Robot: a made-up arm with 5 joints. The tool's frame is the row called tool.
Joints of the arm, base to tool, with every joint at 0 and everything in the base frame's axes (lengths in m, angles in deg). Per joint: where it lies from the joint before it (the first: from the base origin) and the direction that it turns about. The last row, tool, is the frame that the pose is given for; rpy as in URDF.
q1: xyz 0 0 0.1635 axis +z
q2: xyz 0 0 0 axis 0 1 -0.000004
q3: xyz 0.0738 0 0.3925 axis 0 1 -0.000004
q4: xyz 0.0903 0 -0.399 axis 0 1 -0.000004
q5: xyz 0.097 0 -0.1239 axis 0 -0.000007 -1
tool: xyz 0 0 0 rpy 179.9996 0 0
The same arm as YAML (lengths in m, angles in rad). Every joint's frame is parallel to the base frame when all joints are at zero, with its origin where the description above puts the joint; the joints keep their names.
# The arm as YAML. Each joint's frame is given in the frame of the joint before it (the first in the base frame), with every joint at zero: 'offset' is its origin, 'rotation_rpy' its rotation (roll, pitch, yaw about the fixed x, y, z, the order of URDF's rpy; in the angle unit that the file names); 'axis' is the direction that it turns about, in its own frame. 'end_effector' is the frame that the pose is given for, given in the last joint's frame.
length_unit: m
angle_unit: rad
chain:
  - id: q1
    offset: [0.0, 0.0, 0.1635]
    rotation_rpy: [0.0, 0.0, 0.0]
    axis: "+z"
  - id: q2
    offset: [0.0, 0.0, 0.0]
    rotation_rpy: [0.0, 0.0, 0.0]
    axis: "+y"
  - id: q3
    offset: [0.0738, 0.0, 0.3925]
    rotation_rpy: [0.0, 0.0, 0.0]
    axis: "+y"
  - id: q4
    offset: [0.0903, 0.0, -0.399]
    rotation_rpy: [0.0, 0.0, 0.0]
    axis: "+y"
  - id: q5
    offset: [0.097, 0.0, -0.1239]
    rotation_rpy: [0.0, 0.0, 0.0]
    axis: "-z"
end_effector:
  offset: [0.0, 0.0, 0.0]
  rotation_rpy: [3.1416, 0.0, 0.0]

